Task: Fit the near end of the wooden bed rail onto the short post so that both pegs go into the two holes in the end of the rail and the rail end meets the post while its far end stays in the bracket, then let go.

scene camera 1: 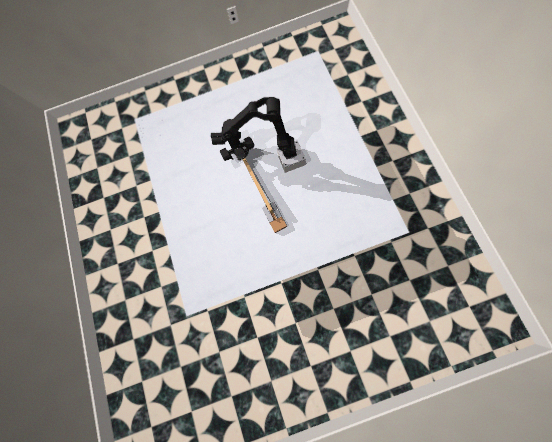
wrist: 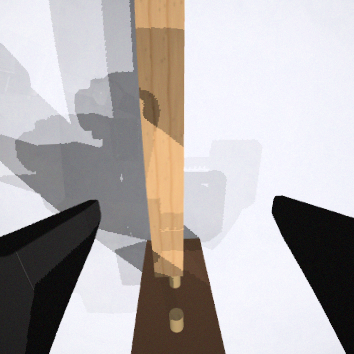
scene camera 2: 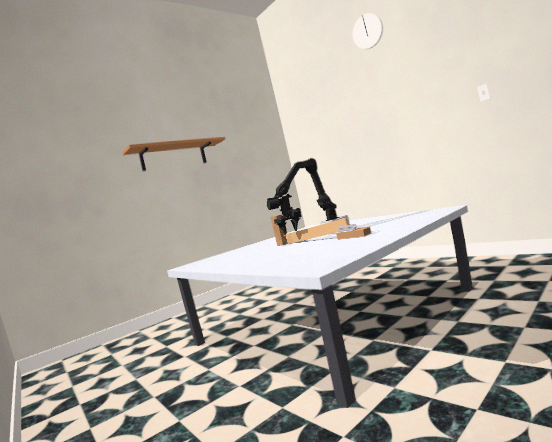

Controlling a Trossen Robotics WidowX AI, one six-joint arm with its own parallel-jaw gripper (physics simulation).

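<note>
The wooden bed rail runs from the grey bracket, where its far end sits, to the short post. The post stands upright; the arm hides it in scene camera 1. In the wrist view the upper peg stands bare on the post's face, and the lower peg shows partly, just past the rail's near end. The holes are hidden. My gripper is open and empty, its fingers on either side of the rail near the post.
An orange-brown wooden block lies at the bracket end of the rail. The arm's base stands on the white table, to one side of the rail. Shadows of the arm fall across the rail and table.
</note>
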